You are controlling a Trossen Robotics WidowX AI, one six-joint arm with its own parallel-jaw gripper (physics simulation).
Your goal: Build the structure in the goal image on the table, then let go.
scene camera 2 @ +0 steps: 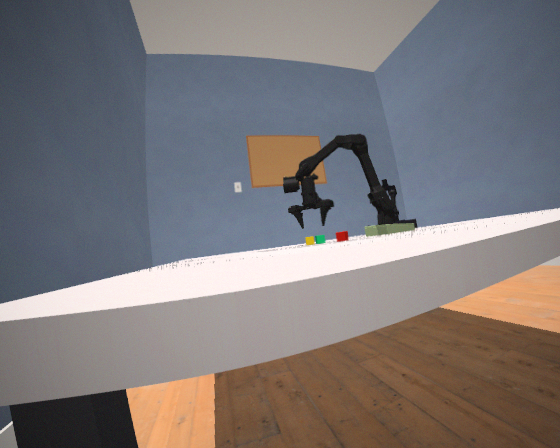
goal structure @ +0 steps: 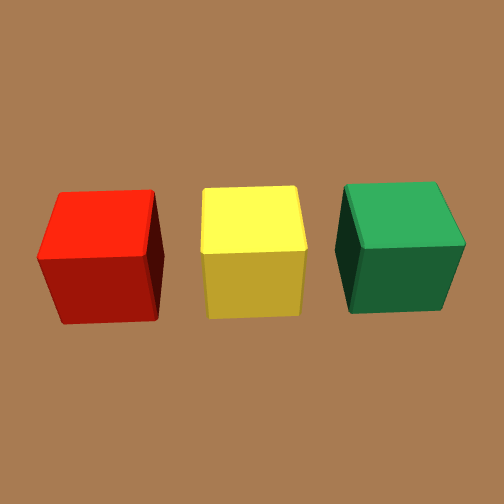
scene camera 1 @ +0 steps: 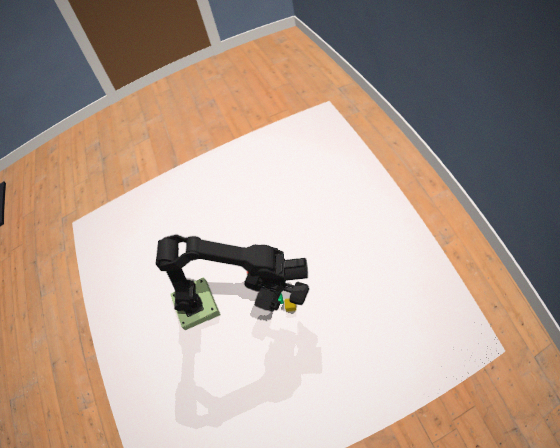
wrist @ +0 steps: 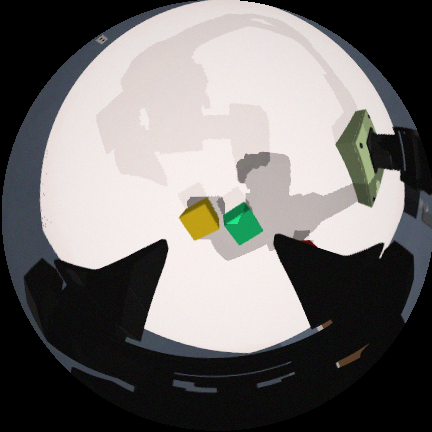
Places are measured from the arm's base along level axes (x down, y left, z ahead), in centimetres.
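Where they show: gripper, between the fingertips: (scene camera 2: 312, 227) (scene camera 1: 281, 296) (wrist: 220, 242); arm's base, origin of its link: (scene camera 2: 386, 225) (scene camera 1: 192, 305) (wrist: 373, 149).
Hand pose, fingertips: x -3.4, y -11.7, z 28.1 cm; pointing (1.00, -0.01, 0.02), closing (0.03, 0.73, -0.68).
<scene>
Each offset is from my fingertips to the centre of the thing. Level surfaces: height alone.
A yellow cube @(dx +5.4, dy -1.7, dz +1.5 cm) (scene camera 1: 290, 305) (scene camera 2: 310, 240) (wrist: 199, 219) and a green cube @(dx +5.4, dy +2.4, dz -1.3 cm) (scene camera 1: 281, 299) (scene camera 2: 320, 239) (wrist: 243, 225) sit on the white table, side by side with a narrow gap in the wrist view. A red cube @(dx +5.4, dy +14.6, dz -4.4 cm) (scene camera 2: 342, 236) (wrist: 309, 244) sits on the table apart from them, on the side toward the arm's base; the right finger hides most of it in the wrist view. My gripper (scene camera 1: 285, 301) (scene camera 2: 312, 227) (wrist: 220, 242) is open and empty, pointing down above the yellow and green cubes. The arm partly hides the green cube in scene camera 1.
The arm's green base plate (scene camera 1: 210, 304) (scene camera 2: 376, 230) (wrist: 356, 150) stands on the white table @(dx +7.0 cm) (scene camera 1: 350, 225) (scene camera 2: 200, 280) (wrist: 100, 220), beyond the red cube. The arm's shadow lies across the table top. Blue walls and a wooden floor surround the table.
</scene>
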